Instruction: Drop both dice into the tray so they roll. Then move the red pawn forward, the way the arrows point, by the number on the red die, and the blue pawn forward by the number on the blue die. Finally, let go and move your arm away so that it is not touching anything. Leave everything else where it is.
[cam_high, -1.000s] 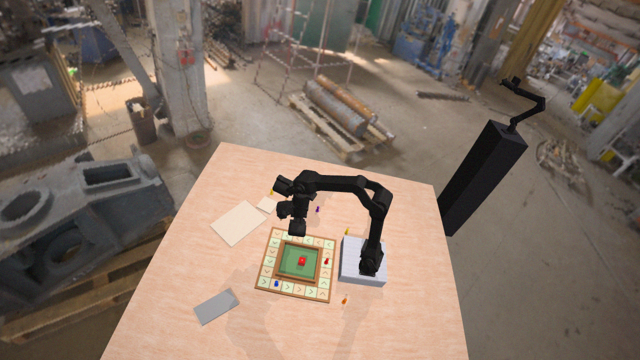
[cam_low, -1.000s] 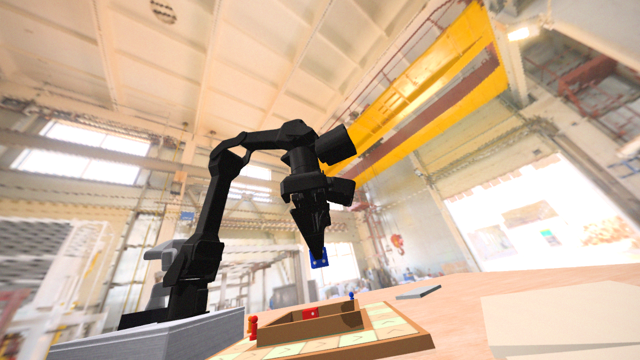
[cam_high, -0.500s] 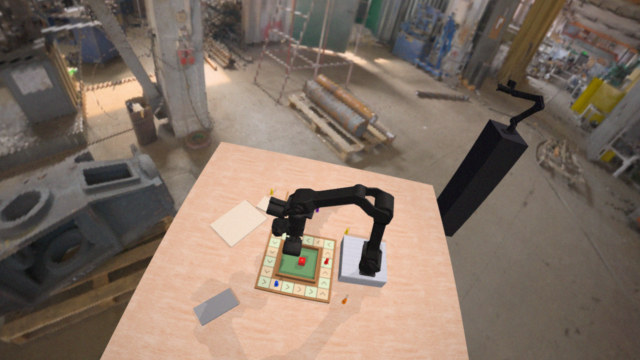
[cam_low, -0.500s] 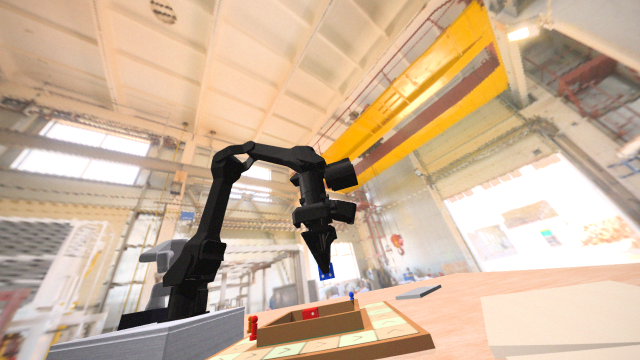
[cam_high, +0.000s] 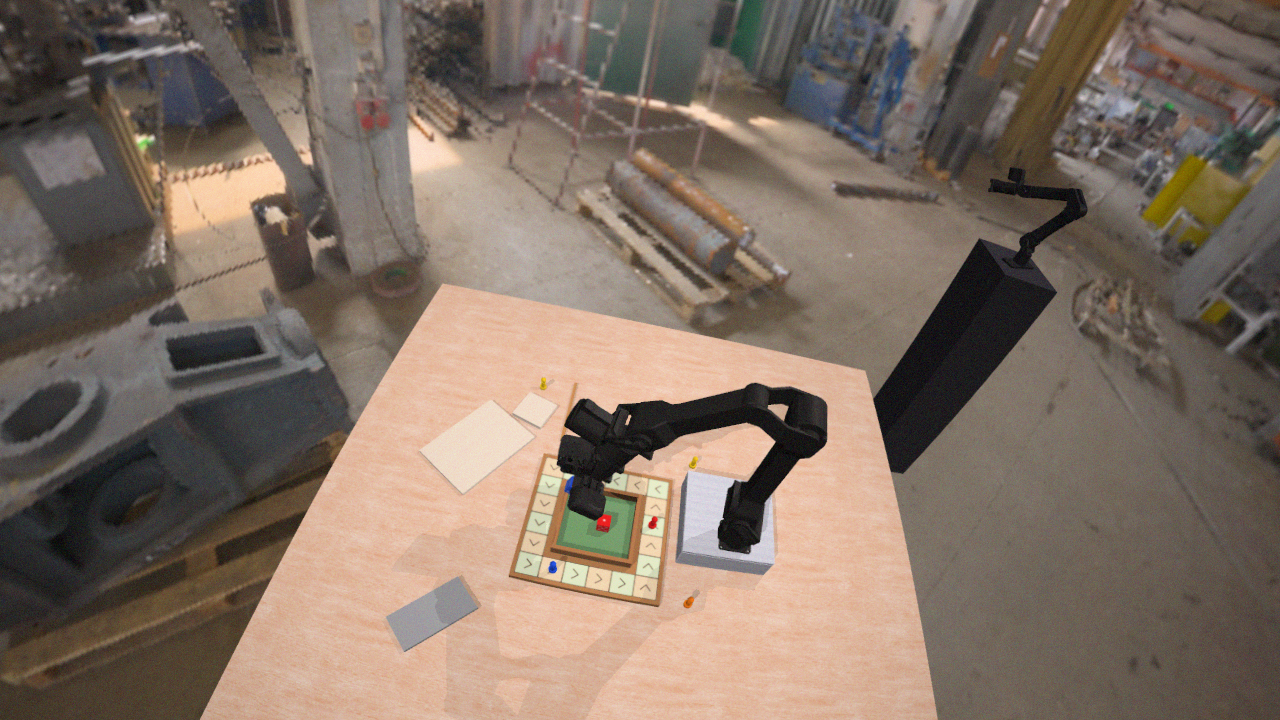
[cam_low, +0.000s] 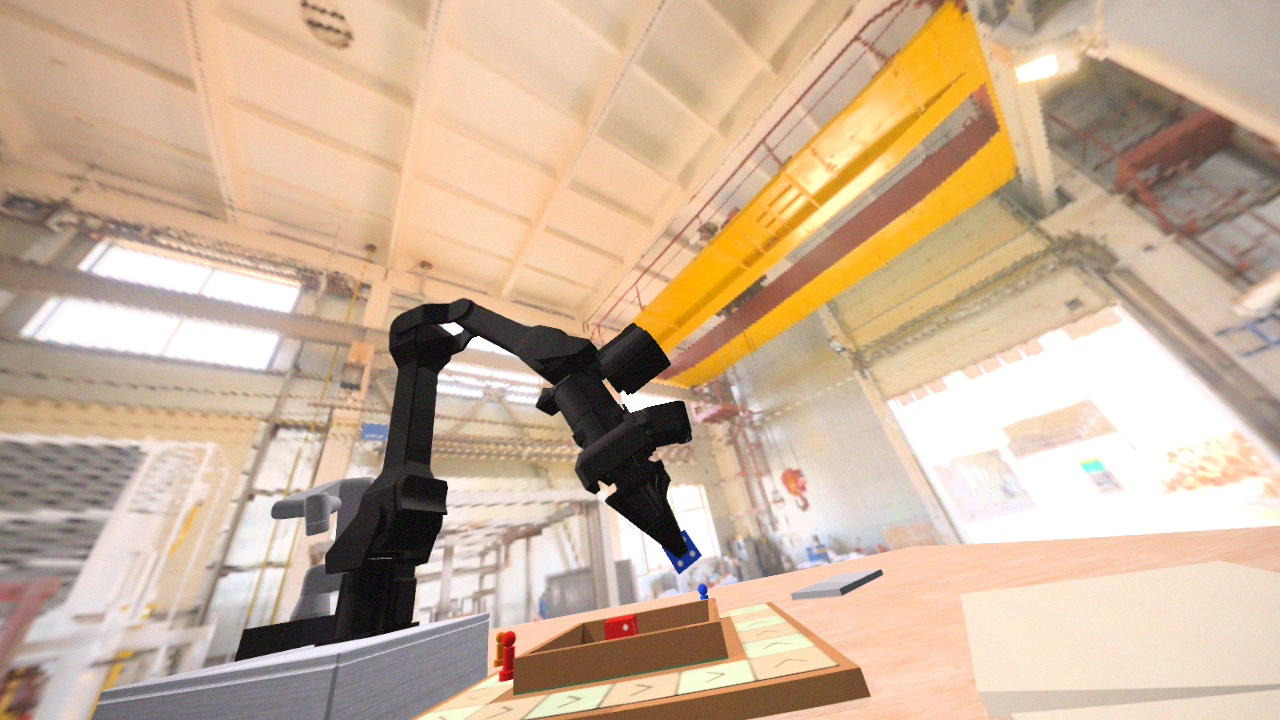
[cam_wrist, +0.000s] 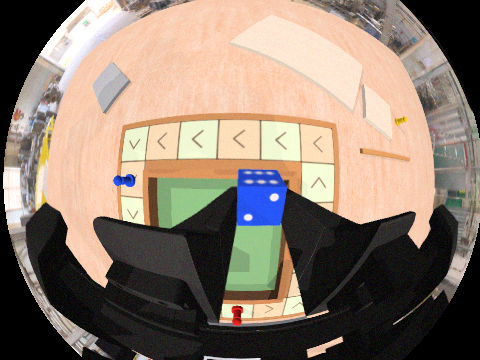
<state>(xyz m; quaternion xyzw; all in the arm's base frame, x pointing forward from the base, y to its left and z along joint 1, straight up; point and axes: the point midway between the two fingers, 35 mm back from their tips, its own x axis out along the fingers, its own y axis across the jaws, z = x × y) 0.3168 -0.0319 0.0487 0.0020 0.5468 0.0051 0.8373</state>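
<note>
Right now my gripper tip is 170 mm past the red pawn, 10 mm to the right of it and 50 mm above it. From my gripper tip the other things lie so: blue pawn 150 mm to the left, 50 mm below; then thin stick 60 mm ahead, 240 mm to the right, 80 mm below; then green tray 60 mm behind, 40 mm to the left, 70 mm below.
</note>
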